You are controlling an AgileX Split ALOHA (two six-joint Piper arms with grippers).
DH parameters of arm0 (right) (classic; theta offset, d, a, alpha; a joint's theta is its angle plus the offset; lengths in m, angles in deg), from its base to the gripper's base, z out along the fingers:
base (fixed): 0 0 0 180
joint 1: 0 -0.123 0 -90
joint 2: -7.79 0 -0.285 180
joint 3: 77.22 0 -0.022 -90
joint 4: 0 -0.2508 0 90
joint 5: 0 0 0.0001 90
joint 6: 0 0.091 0 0
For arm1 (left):
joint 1: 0 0.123 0 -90
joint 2: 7.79 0 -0.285 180
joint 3: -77.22 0 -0.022 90
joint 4: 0 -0.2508 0 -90
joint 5: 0 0 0.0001 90
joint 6: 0 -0.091 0 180
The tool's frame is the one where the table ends.
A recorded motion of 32 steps. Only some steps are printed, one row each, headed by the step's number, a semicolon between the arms.
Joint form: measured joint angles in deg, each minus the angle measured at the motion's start. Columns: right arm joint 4, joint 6, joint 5, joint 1, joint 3, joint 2; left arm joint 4, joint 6, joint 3, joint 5, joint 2, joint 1.
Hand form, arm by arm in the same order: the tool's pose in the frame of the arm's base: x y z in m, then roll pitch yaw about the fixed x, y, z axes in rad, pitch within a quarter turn. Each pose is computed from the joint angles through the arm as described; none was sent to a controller.
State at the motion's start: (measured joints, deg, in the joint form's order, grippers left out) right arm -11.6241 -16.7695 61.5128 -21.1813 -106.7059 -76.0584; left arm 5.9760 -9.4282 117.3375 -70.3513 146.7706 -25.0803
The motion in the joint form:
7: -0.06 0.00 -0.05 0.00 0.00 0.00; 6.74 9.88 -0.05 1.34 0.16 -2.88
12: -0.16 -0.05 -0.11 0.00 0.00 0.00; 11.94 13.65 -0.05 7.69 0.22 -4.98
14: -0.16 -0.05 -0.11 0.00 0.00 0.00; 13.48 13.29 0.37 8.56 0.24 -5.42
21: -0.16 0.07 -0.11 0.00 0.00 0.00; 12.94 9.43 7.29 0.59 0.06 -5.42
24: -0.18 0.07 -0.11 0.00 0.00 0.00; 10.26 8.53 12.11 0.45 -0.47 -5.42
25: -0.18 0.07 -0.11 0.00 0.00 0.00; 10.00 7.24 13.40 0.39 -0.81 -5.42
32: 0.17 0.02 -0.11 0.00 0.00 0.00; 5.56 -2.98 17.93 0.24 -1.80 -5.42
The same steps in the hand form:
7: 0.2192 0.1023 0.5320 -2.9088 1.1235 -2.3173; 0.4238 -0.2462 0.0712 -2.9402 -0.0735 2.7405
12: 0.2192 0.1024 0.5321 -2.9091 1.1249 -2.3165; 0.4208 -0.2723 0.0722 -2.8572 0.0049 2.8295
14: 0.2192 0.1024 0.5321 -2.9091 1.1249 -2.3165; 0.4202 -0.2786 0.0745 -2.8308 0.0228 2.8317
21: 0.2192 0.1024 0.5321 -2.9134 1.1254 -2.3212; 0.4251 -0.2825 0.1055 -2.8266 0.0349 2.7217
24: 0.2192 0.1025 0.5321 -2.9140 1.1255 -2.3215; 0.4359 -0.2845 0.1308 -2.8640 0.1345 2.6911
25: 0.2192 0.1025 0.5321 -2.9140 1.1255 -2.3215; 0.4381 -0.2854 0.1397 -2.8698 0.1683 2.6677
32: 0.2194 0.1020 0.5320 -2.9019 1.1231 -2.3138; 0.4471 -0.2833 0.1686 -2.9948 0.2961 2.4580

